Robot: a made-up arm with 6 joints.
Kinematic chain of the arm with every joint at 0, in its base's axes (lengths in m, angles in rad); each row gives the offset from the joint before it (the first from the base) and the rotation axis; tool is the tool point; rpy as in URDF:
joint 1: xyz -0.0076 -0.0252 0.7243 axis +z
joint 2: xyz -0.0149 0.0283 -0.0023 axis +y
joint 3: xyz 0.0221 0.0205 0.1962 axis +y
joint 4: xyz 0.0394 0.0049 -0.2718 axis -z
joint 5: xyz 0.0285 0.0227 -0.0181 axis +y
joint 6: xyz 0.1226 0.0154 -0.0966 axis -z
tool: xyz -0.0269 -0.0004 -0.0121 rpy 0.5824 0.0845 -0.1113
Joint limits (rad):
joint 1: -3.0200..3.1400
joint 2: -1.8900..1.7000
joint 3: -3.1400..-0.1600
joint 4: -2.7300..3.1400
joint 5: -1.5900..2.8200
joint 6: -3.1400..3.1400
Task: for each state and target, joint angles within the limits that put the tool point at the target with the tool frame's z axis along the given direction. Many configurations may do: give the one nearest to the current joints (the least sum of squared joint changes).
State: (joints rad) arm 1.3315 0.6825 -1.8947 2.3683 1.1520 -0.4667
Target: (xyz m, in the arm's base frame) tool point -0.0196 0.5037 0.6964 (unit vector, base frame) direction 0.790 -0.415 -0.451
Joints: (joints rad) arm 1.4551 0.6584 -1.6890 1.7287 1.1060 -0.7113
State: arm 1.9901 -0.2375 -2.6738 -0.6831 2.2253 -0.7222
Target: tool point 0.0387 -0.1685 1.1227 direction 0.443 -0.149 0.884
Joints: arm 2.0695 -0.7451 -2.7652 -0.3636 2.7468 -0.9885
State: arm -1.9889 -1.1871 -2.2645 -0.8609 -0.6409 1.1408
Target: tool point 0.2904 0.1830 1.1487 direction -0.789 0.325 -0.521
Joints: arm -1.8249 -0.9775 -2.4589 -1.3720 -0.6266 0.7151
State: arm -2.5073 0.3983 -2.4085 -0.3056 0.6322 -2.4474
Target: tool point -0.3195 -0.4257 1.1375 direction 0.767 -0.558 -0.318
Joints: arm -2.4436 0.5019 -2.5717 -1.2210 0.8261 -2.5818
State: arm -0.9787 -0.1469 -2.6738 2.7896 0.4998 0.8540
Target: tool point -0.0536 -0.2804 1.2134 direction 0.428 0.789 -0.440
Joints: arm -1.4741 -0.0601 -2.5453 2.6713 -0.1351 1.0994
